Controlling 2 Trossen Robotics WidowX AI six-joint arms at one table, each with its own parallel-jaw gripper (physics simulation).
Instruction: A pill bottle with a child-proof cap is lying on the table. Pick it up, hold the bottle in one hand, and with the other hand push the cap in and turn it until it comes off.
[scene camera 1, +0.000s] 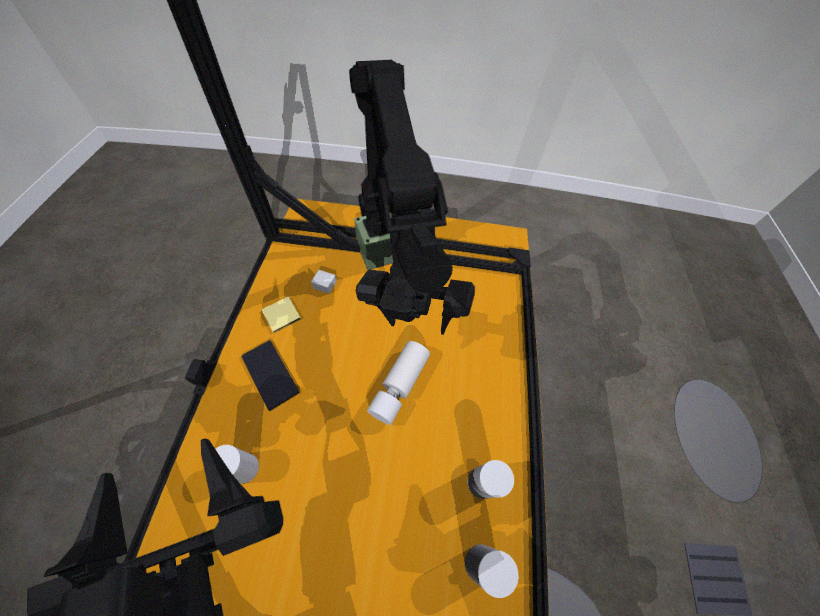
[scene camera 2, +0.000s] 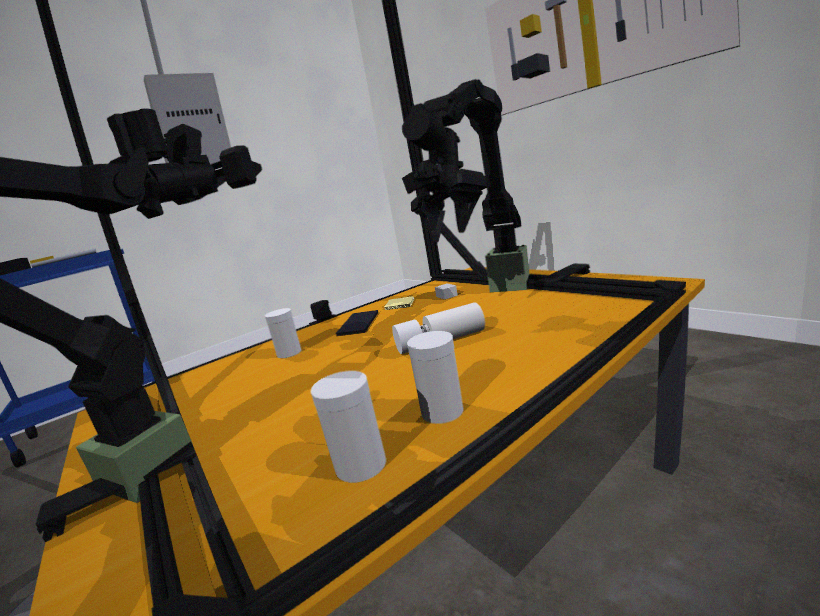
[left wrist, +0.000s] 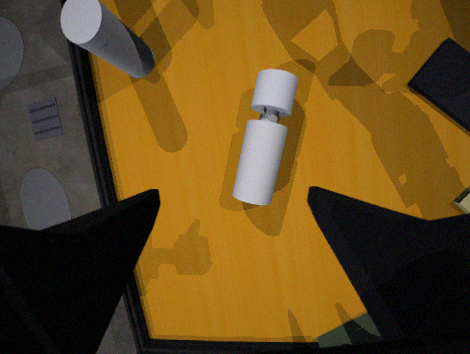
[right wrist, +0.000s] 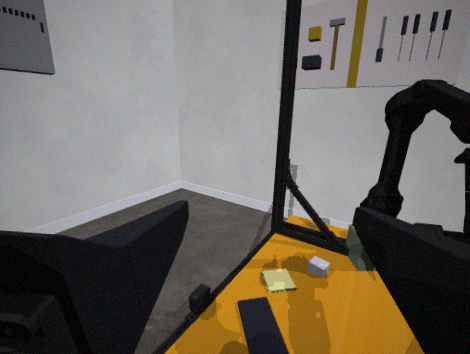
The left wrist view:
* my left gripper: 235, 195
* white pill bottle: 264, 139
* black slab: 435, 81, on the table
